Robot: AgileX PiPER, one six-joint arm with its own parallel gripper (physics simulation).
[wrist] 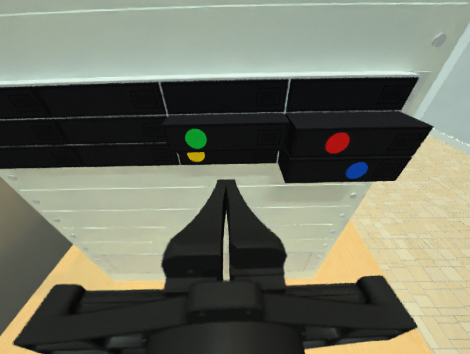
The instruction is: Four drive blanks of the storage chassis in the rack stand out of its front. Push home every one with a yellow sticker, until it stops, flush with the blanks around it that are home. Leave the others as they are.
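The yellow-sticker blank (235, 157) is in the bottom row. The blank above hides its upper part, and it looks level with the bottom-row blanks to its left. The green-sticker blank (230, 137) stands out a little in the middle row. The red-sticker blank (370, 140) to its right stands out further. The blue-sticker blank (320, 169), below the red one, also stands out. My gripper (226, 189) is shut and empty. Its tips show below the yellow-sticker blank, apart from it in the view; the depth gap is hard to tell.
The pale rack (225, 45) spans above and below the blanks. Flush black blanks (90, 100) fill the top row and the left side. A dark grey surface (25, 240) is at left. Wooden surface (345, 260) shows at the rack's foot, and a tiled floor (420, 215) at right.
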